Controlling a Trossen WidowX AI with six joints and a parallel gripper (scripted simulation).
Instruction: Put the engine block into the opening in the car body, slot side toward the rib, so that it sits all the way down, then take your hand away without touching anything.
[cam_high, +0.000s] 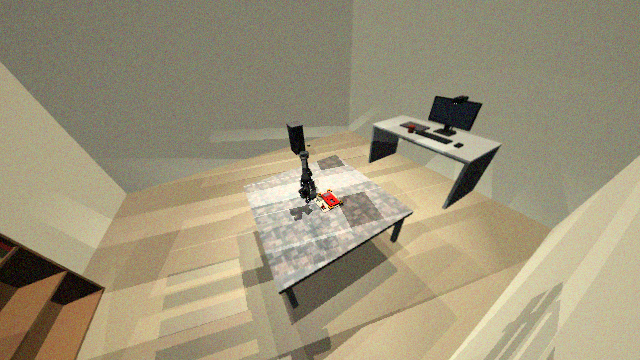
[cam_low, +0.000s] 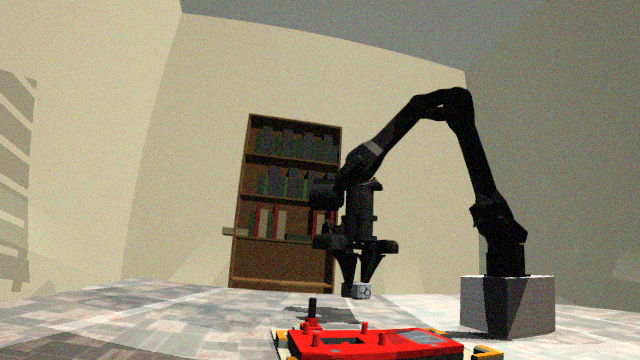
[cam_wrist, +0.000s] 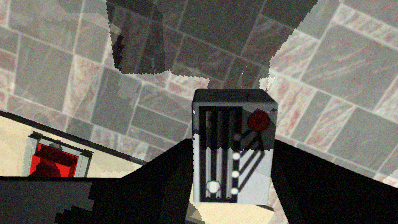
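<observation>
Now: gripper tip 120 mm to the right of the black upright peg, 80 mm short of it and 30 mm above it. From my gripper tip the other things lie so: grey engine block: 10 mm below.
</observation>
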